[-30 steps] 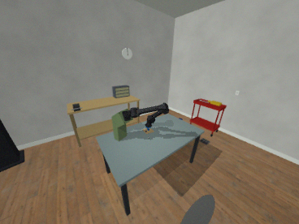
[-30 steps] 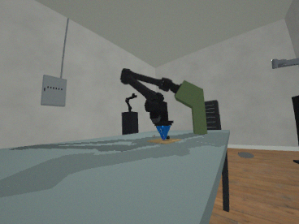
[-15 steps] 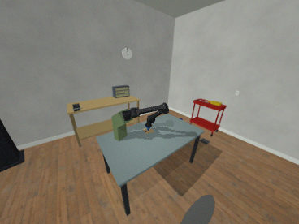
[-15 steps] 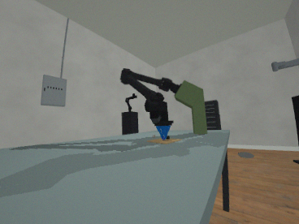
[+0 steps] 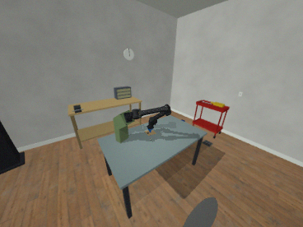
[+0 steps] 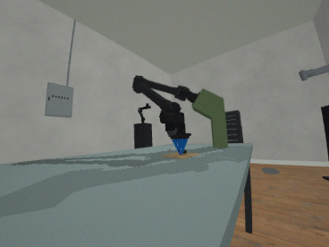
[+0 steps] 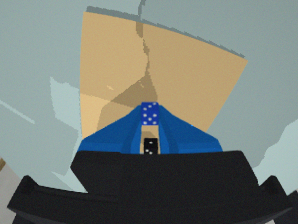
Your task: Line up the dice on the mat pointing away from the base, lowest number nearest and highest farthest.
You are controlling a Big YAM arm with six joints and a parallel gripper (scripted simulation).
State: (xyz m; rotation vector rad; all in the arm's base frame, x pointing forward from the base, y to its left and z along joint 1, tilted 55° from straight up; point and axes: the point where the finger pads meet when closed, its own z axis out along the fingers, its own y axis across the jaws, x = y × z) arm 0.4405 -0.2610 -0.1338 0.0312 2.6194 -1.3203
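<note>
My hand is right at the blue die. The rest, counted from my hand: black die 5 cm behind, 1 cm below; then white die 14 cm behind, 13 cm to the right, 1 cm below; then tan mat 2 cm below.
</note>
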